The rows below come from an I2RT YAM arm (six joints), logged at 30 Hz.
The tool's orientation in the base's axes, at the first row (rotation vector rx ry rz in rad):
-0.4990, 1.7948, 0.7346
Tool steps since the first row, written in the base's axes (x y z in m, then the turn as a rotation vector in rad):
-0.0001, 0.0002, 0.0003, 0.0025, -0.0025, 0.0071
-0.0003, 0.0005, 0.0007, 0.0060, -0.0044, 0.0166
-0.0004, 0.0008, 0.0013, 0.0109, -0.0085, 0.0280
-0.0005, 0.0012, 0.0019, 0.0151, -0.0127, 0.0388
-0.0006, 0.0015, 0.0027, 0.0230, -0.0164, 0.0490
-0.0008, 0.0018, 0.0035, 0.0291, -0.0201, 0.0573
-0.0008, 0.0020, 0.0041, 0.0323, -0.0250, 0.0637
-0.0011, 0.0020, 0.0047, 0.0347, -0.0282, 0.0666
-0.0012, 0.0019, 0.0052, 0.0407, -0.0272, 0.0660
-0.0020, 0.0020, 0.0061, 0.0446, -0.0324, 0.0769
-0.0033, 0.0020, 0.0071, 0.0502, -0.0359, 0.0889
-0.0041, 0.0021, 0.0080, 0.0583, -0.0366, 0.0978
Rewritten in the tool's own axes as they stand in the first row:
-0.0002, 0.0003, 0.0000, -0.0076, -0.0017, -0.0016
-0.0006, 0.0007, 0.0000, -0.0177, -0.0031, -0.0027
-0.0011, 0.0011, 0.0000, -0.0302, -0.0065, -0.0048
-0.0016, 0.0016, 0.0001, -0.0418, -0.0097, -0.0073
-0.0023, 0.0021, 0.0000, -0.0541, -0.0150, -0.0068
-0.0030, 0.0027, -0.0001, -0.0640, -0.0197, -0.0070
-0.0036, 0.0029, -0.0001, -0.0712, -0.0237, -0.0097
-0.0040, 0.0033, -0.0004, -0.0748, -0.0269, -0.0109
-0.0045, 0.0034, -0.0007, -0.0762, -0.0302, -0.0060
-0.0051, 0.0042, -0.0014, -0.0878, -0.0339, -0.0094
-0.0056, 0.0053, -0.0025, -0.1011, -0.0372, -0.0107
-0.0062, 0.0061, -0.0032, -0.1122, -0.0408, -0.0077

